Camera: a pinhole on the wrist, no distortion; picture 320 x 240 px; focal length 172.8 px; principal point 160.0 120.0 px. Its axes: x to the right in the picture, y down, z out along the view. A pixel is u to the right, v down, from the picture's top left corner.
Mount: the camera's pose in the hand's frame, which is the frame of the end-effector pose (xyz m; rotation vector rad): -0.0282 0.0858 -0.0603 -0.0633 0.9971 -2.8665
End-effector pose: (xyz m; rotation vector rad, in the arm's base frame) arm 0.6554 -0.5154 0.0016 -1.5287 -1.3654 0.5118
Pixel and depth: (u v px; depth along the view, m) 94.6 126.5 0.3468
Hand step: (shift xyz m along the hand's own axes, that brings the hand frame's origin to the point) 0.1290 -0.1232 0.2029
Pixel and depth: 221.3 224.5 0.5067
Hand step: -0.1429 -0.4857 0.1475
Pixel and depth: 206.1 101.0 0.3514
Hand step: -0.0987 -0.1113 0.2396
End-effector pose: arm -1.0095 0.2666 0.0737 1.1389 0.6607 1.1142
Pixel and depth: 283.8 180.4 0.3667
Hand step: -0.2510 -0.2699 0.1488
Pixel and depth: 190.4 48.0 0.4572
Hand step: -0.0907 -0.0567 0.4168
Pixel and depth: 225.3 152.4 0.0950
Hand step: -0.0553 0.0093 0.0033
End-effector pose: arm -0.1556 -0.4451 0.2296 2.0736 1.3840 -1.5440
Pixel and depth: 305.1 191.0 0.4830
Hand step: -0.3783 -0.4126 0.1970
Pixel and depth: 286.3 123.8 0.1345
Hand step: -0.1157 -0.0106 0.0438
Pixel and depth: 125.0 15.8 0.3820
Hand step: 0.0571 0.0386 0.3818
